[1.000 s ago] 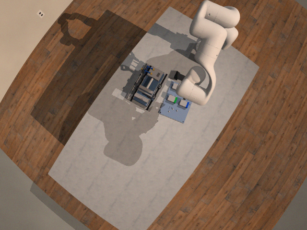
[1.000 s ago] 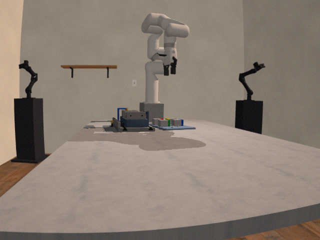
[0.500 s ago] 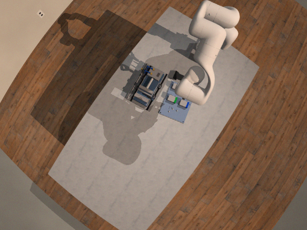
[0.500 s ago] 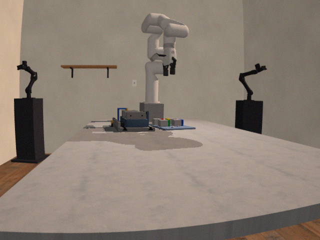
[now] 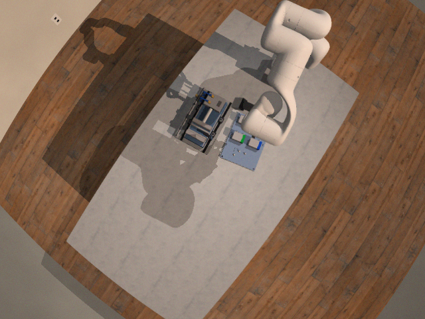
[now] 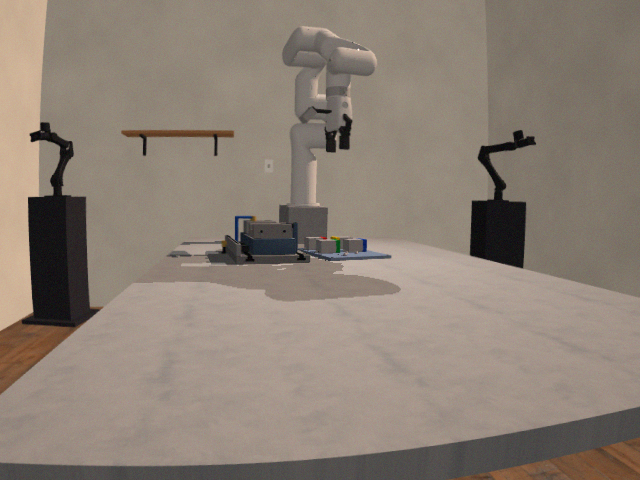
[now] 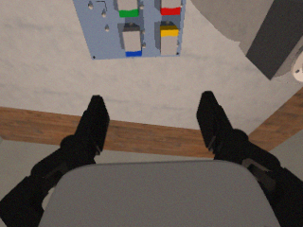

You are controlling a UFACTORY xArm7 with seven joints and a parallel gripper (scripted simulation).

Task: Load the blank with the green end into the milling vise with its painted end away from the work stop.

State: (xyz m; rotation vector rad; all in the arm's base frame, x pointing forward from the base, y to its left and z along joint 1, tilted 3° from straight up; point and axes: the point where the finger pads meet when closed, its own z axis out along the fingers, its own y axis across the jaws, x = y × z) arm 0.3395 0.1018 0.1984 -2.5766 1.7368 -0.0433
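The green-ended blank is 60 mm ahead of my hand, 30 mm to the right of it and 300 mm below it. The rest, counted from my hand: yellow-ended blank 60 mm behind, 20 mm to the left, 300 mm below; red-ended blank 30 mm behind, 60 mm to the right, 300 mm below; blue-ended blank 20 mm ahead, 60 mm to the left, 300 mm below.
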